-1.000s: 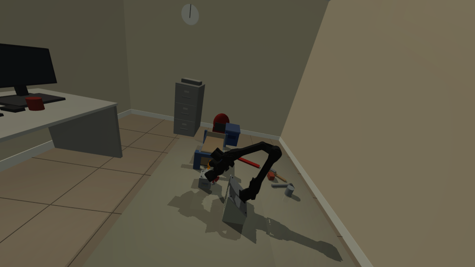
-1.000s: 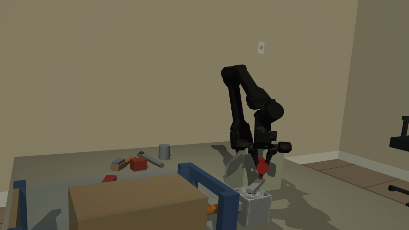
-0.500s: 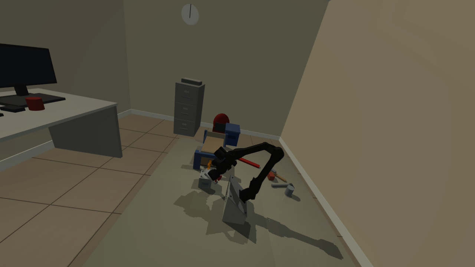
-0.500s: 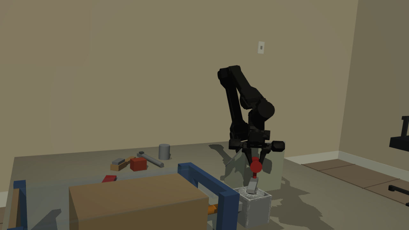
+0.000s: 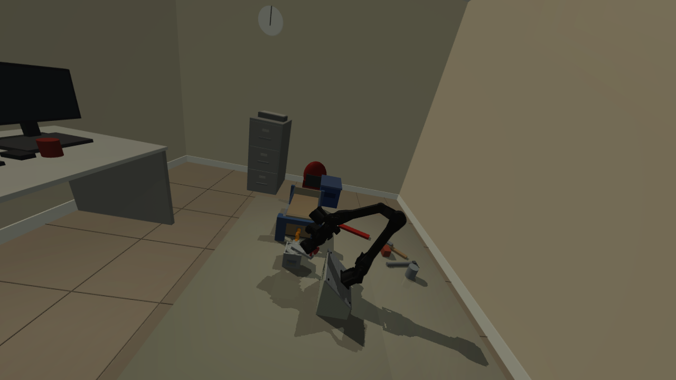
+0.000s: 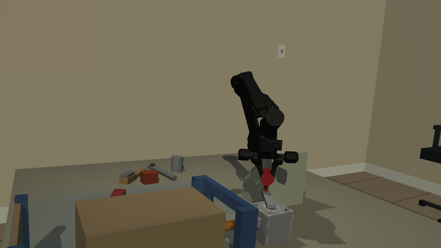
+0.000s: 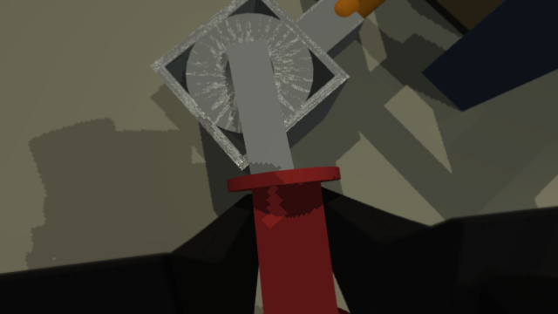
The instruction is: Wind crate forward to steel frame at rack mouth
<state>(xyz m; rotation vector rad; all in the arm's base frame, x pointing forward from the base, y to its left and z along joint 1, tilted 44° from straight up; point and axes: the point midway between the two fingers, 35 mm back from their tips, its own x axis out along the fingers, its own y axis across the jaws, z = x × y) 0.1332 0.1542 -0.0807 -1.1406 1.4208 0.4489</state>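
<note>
Right now my gripper tip is 10 cm above the grey winch, 7 cm to the right of it and 2 cm short of it. The rest, counted from my gripper tip: clear-panelled cubby (44 cm ahead, 8 cm to the left, 2 cm below); winch handle (3 cm below, 2 cm to the left, 1 cm ahead); red knob (2 cm to the right, 1 cm behind).
</note>
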